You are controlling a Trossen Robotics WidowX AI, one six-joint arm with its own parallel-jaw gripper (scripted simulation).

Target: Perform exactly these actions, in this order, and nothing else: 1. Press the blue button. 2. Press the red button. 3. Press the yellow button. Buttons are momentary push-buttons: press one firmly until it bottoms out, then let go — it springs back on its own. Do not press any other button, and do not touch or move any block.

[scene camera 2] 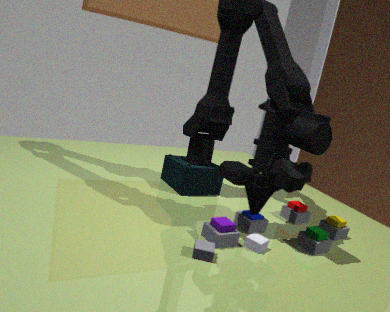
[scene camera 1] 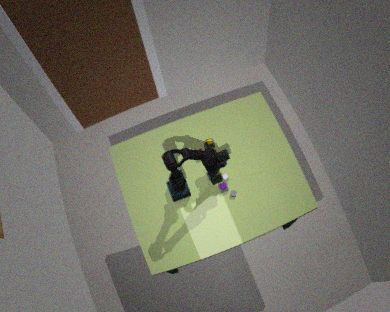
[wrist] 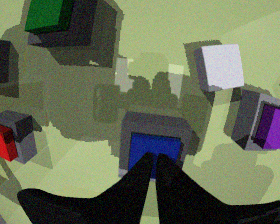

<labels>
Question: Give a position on a white block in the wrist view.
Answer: At 219,67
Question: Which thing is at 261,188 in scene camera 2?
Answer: My gripper.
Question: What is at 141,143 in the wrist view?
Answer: A blue button.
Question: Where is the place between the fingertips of my gripper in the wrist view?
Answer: At 154,158
</labels>
